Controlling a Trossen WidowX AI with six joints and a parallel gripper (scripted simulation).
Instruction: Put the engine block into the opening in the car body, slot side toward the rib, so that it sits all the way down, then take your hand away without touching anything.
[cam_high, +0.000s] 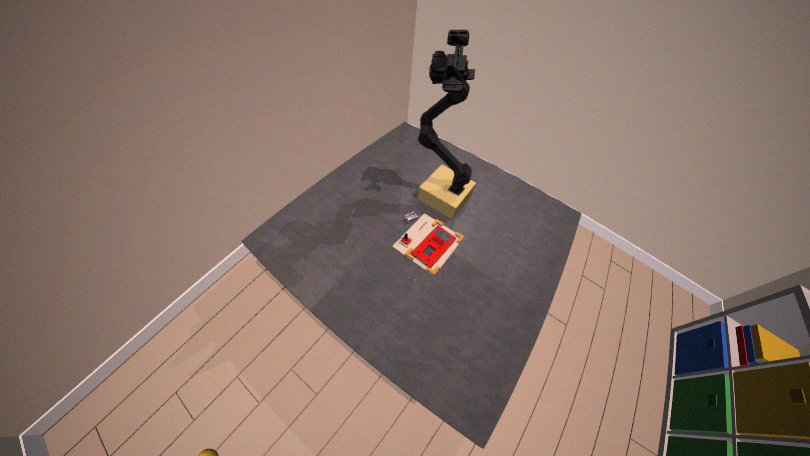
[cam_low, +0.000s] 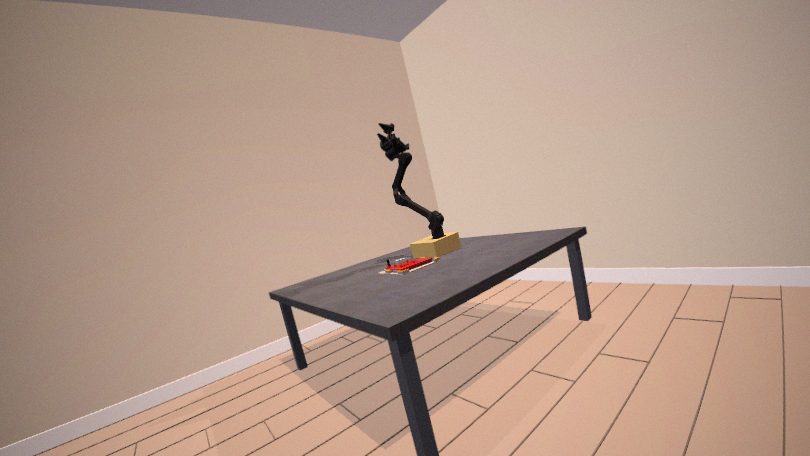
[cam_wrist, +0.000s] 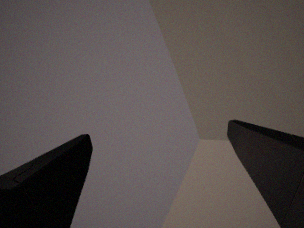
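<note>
My gripper tip is now 76 cm above the grey engine block, 4 cm to the left of it and 3 cm short of it.
</note>
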